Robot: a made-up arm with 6 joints. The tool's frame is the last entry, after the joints.
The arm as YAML. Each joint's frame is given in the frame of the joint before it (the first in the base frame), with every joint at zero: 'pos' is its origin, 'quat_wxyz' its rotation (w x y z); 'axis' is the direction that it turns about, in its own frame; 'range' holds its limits. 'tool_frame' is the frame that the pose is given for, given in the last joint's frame.
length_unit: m
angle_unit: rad
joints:
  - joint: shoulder
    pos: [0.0, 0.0, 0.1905]
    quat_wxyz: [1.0, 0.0, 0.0, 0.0]
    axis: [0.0, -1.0, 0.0]
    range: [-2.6, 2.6]
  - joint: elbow
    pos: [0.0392, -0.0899, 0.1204]
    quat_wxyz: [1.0, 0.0, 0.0, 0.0]
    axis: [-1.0, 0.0, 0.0]
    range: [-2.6, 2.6]
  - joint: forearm
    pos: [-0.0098, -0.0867, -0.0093]
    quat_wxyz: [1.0, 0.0, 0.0, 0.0]
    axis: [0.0, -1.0, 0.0]
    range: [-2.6, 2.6]
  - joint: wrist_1
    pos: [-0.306, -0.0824, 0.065]
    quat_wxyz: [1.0, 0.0, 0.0, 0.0]
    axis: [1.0, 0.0, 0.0]
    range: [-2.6, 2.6]
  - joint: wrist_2
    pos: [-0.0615, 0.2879, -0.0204]
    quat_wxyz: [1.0, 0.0, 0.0, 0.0]
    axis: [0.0, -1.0, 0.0]
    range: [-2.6, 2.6]
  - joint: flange
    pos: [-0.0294, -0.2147, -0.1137]
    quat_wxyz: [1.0, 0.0, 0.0, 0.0]
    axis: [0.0, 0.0, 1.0]
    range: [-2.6, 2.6]
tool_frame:
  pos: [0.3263, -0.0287, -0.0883]
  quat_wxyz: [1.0, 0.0, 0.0, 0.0]
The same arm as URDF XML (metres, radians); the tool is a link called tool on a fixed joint. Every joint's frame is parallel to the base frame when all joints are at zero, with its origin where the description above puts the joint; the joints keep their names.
<robot name="arm">
  <link name="base"/>
  <link name="link1"/>
  <link name="link2"/>
  <link name="link3"/>
  <link name="link4"/>
  <link name="link5"/>
  <link name="link6"/>
  <link name="tool"/>
  <joint name="shoulder" type="revolute">
    <parent link="base"/>
    <child link="link1"/>
    <origin xyz="0.0000 0.0000 0.1905" rpy="0.0000 0.0000 0.0000"/>
    <axis xyz="0 -1 0"/>
    <limit lower="-2.6000" upper="2.6000"/>
  </joint>
  <joint name="elbow" type="revolute">
    <parent link="link1"/>
    <child link="link2"/>
    <origin xyz="0.0392 -0.0899 0.1204" rpy="0.0000 0.0000 0.0000"/>
    <axis xyz="-1 0 0"/>
    <limit lower="-2.6000" upper="2.6000"/>
  </joint>
  <joint name="forearm" type="revolute">
    <parent link="link2"/>
    <child link="link3"/>
    <origin xyz="-0.0098 -0.0867 -0.0093" rpy="0.0000 0.0000 0.0000"/>
    <axis xyz="0 -1 0"/>
    <limit lower="-2.6000" upper="2.6000"/>
  </joint>
  <joint name="wrist_1" type="revolute">
    <parent link="link3"/>
    <child link="link4"/>
    <origin xyz="-0.3060 -0.0824 0.0650" rpy="0.0000 0.0000 0.0000"/>
    <axis xyz="1 0 0"/>
    <limit lower="-2.6000" upper="2.6000"/>
  </joint>
  <joint name="wrist_2" type="revolute">
    <parent link="link4"/>
    <child link="link5"/>
    <origin xyz="-0.0615 0.2879 -0.0204" rpy="0.0000 0.0000 0.0000"/>
    <axis xyz="0 -1 0"/>
    <limit lower="-2.6000" upper="2.6000"/>
  </joint>
  <joint name="flange" type="revolute">
    <parent link="link5"/>
    <child link="link6"/>
    <origin xyz="-0.0294 -0.2147 -0.1137" rpy="0.0000 0.0000 0.0000"/>
    <axis xyz="0 0 1"/>
    <limit lower="-2.6000" upper="2.6000"/>
  </joint>
  <joint name="tool_joint" type="fixed">
    <parent link="link6"/>
    <child link="tool"/>
    <origin xyz="0.3263 -0.0287 -0.0883" rpy="0.0000 0.0000 0.0000"/>
  </joint>
</robot>

